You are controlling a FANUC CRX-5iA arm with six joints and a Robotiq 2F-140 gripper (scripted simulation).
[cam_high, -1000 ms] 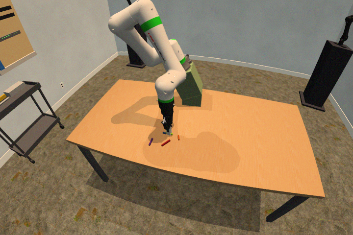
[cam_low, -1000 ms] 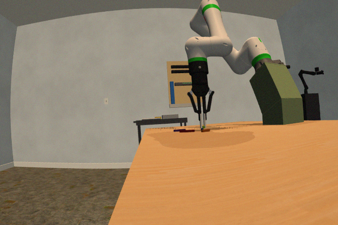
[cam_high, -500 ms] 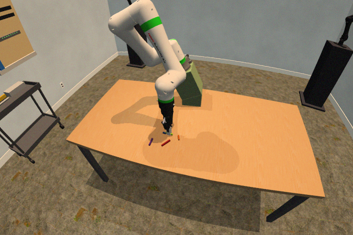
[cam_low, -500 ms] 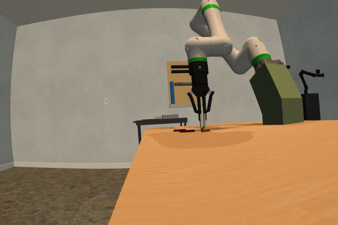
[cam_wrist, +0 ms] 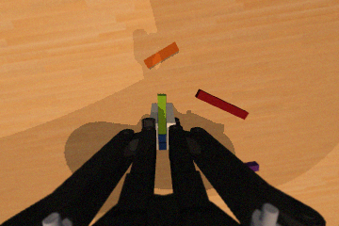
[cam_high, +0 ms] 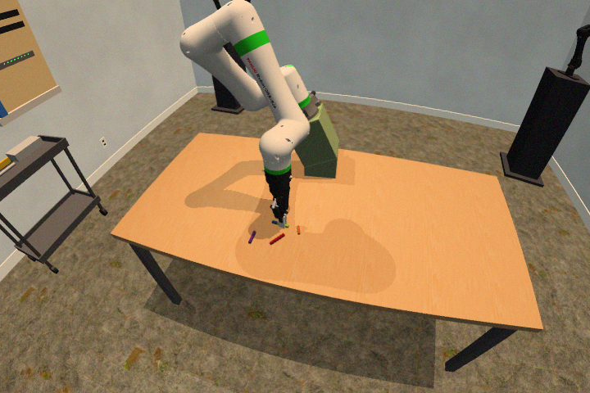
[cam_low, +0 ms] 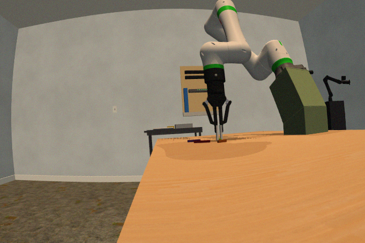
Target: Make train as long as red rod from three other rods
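The lime rod lies 3 cm below my hand. Round my hand: red rod (8 cm ahead, 3 cm below, 1 cm to the left); purple rod (11 cm ahead, 8 cm to the right, 3 cm below); orange rod (7 cm to the left, 3 cm below).
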